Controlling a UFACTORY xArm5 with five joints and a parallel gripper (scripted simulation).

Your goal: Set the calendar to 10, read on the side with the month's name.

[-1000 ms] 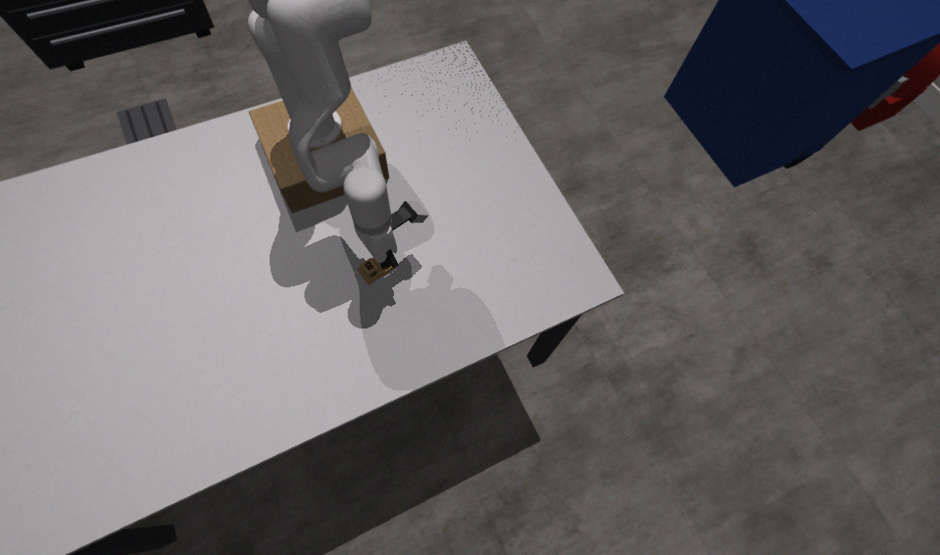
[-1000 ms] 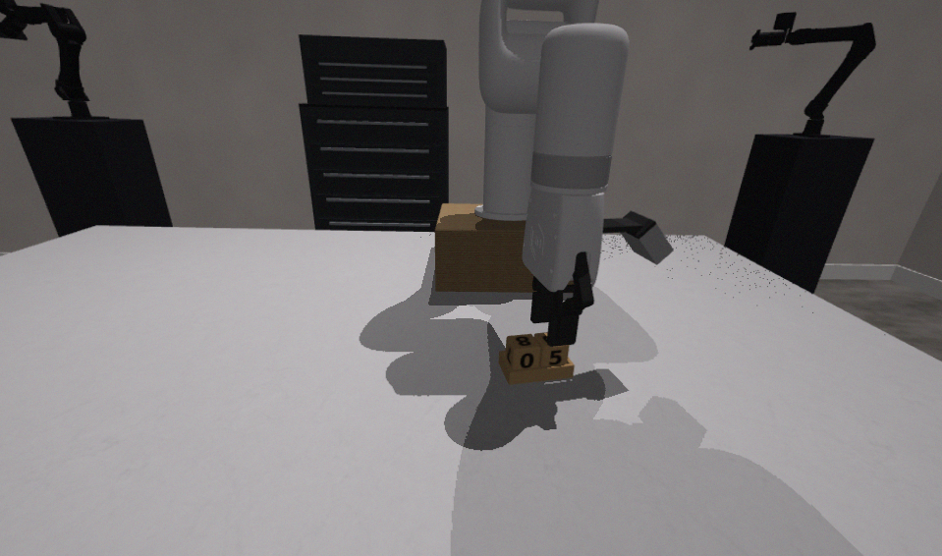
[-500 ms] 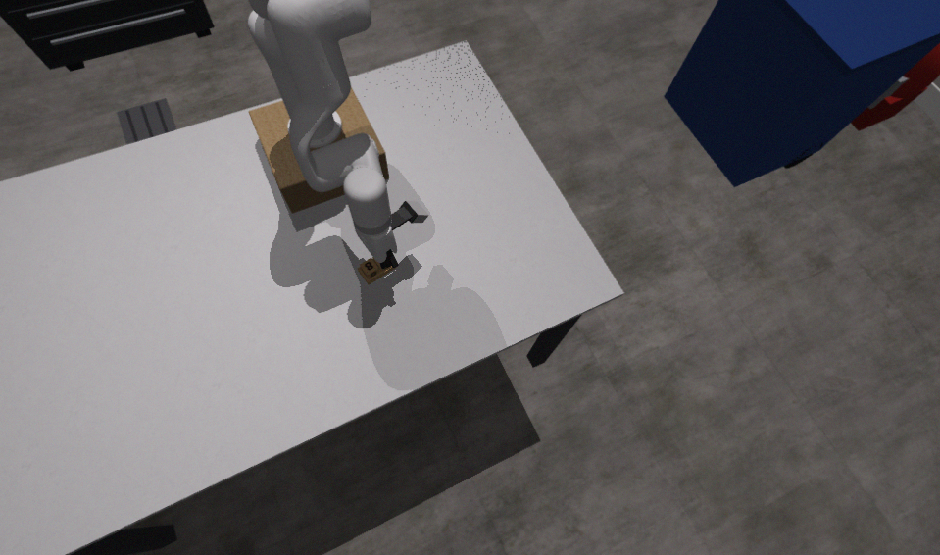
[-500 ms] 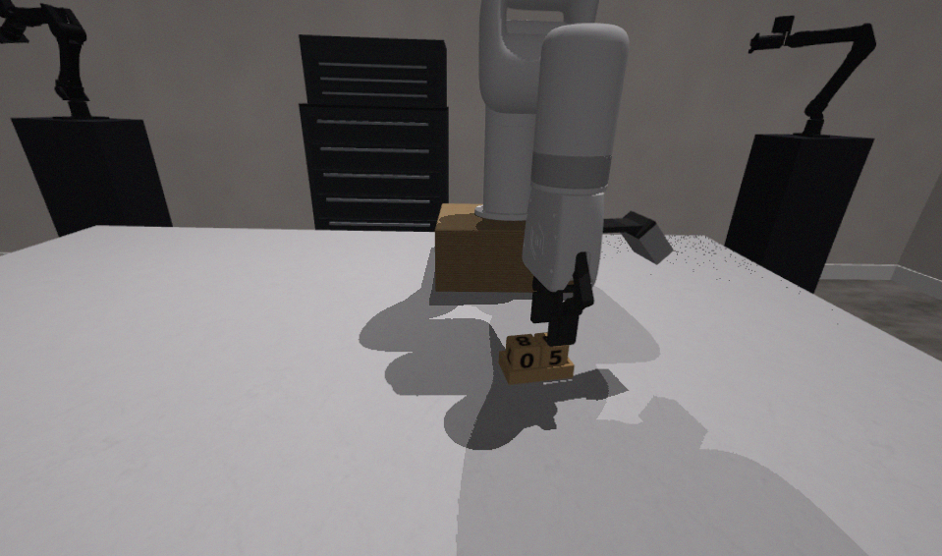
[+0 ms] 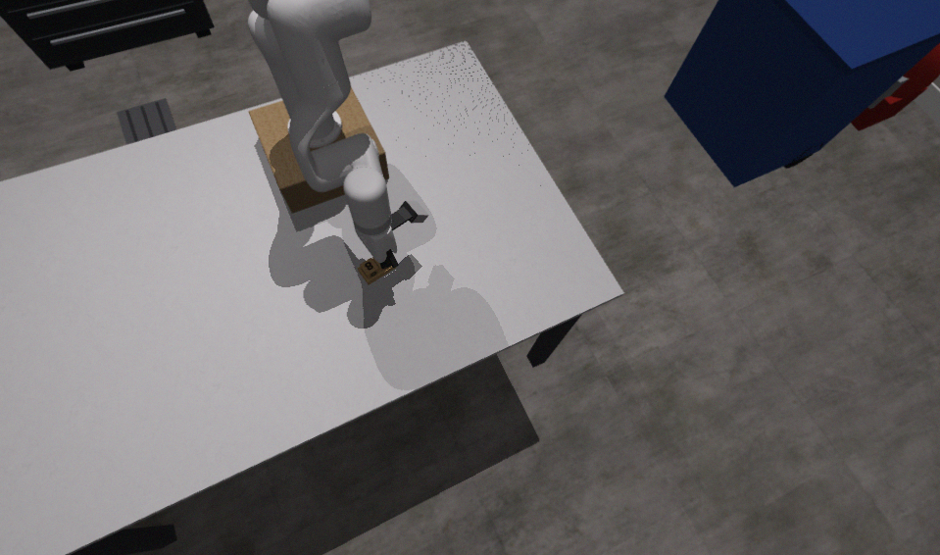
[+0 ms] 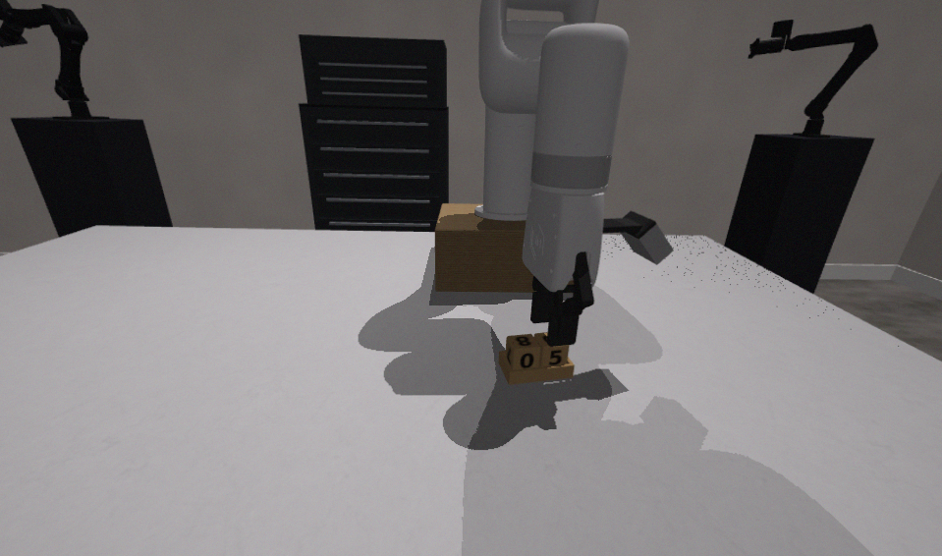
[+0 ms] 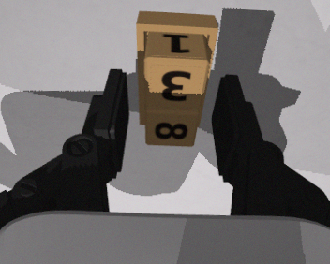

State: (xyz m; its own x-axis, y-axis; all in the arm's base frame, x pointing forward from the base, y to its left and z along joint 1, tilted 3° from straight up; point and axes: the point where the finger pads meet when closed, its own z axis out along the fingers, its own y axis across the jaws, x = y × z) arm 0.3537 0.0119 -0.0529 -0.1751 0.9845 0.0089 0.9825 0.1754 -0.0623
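The wooden calendar tray is 60 mm below my hand and 20 mm to the right of it.
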